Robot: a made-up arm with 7 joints. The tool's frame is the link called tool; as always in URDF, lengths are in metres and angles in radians.
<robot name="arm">
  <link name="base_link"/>
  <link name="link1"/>
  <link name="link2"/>
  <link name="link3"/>
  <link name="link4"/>
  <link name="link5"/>
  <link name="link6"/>
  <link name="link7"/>
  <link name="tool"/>
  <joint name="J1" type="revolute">
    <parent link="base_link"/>
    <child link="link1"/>
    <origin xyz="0 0 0.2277" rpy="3.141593 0 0"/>
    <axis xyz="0 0 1"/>
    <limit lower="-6.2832" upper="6.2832" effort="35" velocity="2.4"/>
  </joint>
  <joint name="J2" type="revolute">
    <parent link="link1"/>
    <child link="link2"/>
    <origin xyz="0 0.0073 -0.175" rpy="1.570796 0 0"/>
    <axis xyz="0 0 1"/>
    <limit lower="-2.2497" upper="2.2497" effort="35" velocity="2.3"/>
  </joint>
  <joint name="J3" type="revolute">
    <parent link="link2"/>
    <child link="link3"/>
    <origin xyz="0 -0.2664 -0.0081" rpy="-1.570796 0 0"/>
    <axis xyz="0 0 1"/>
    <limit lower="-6.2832" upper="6.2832" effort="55" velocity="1.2"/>
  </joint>
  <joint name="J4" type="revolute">
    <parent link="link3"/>
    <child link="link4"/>
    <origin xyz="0 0.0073 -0.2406" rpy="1.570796 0 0"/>
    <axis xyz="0 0 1"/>
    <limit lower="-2.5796" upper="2.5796" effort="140" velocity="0.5"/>
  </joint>
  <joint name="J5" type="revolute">
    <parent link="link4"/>
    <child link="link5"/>
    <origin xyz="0 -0.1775 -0.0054" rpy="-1.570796 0 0"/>
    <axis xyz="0 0 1"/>
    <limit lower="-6.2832" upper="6.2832" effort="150" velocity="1.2"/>
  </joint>
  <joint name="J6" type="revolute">
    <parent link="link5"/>
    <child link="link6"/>
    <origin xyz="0 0.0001 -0.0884" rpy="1.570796 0 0"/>
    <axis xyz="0 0 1"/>
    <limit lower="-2.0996" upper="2.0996" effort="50" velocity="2.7"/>
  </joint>
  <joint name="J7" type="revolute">
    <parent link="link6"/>
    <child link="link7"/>
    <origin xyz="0 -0.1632 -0.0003" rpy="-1.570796 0 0"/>
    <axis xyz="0 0 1"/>
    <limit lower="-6.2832" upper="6.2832" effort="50" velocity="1.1"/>
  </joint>
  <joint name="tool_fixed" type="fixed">
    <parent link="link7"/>
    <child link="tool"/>
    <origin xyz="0 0 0"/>
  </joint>
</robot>
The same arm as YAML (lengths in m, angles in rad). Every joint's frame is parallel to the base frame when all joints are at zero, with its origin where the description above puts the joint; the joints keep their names.
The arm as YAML. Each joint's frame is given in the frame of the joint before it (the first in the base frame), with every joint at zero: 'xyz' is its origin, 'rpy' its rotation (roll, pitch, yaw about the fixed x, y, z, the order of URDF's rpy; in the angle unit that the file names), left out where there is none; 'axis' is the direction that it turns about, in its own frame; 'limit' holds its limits. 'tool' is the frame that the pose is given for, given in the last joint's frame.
units:
  length: m
  angle: rad
joints:
  - name: J1
    type: revolute
    origin:
      xyz: [0.0, 0.0, 0.2277]
    axis: [0.0, 0.0, -1.0]
    limit:
      lower: -6.2832
      upper: 6.2832
  - name: J2
    type: revolute
    origin:
      xyz: [0.0, -0.0073, 0.175]
    axis: [0.0, 1.0, 0.0]
    limit:
      lower: -2.2497
      upper: 2.2497
  - name: J3
    type: revolute
    origin:
      xyz: [0.0, -0.0081, 0.2664]
    axis: [0.0, 0.0, -1.0]
    limit:
      lower: -6.2832
      upper: 6.2832
  - name: J4
    type: revolute
    origin:
      xyz: [0.0, -0.0073, 0.2406]
    axis: [0.0, 1.0, 0.0]
    limit:
      lower: -2.5796
      upper: 2.5796
  - name: J5
    type: revolute
    origin:
      xyz: [0.0, -0.0054, 0.1775]
    axis: [0.0, 0.0, -1.0]
    limit:
      lower: -6.2832
      upper: 6.2832
  - name: J6
    type: revolute
    origin:
      xyz: [0.0, -0.0001, 0.0884]
    axis: [0.0, 1.0, 0.0]
    limit:
      lower: -2.0996
      upper: 2.0996
  - name: J7
    type: revolute
    origin:
      xyz: [0.0, -0.0003, 0.1632]
    axis: [0.0, 0.0, -1.0]
    limit:
      lower: -6.2832
      upper: 6.2832
tool:
  origin:
    xyz: [0.0, 0.0, 0.0]
    rpy: [-3.1416, 0.0, 0.0]

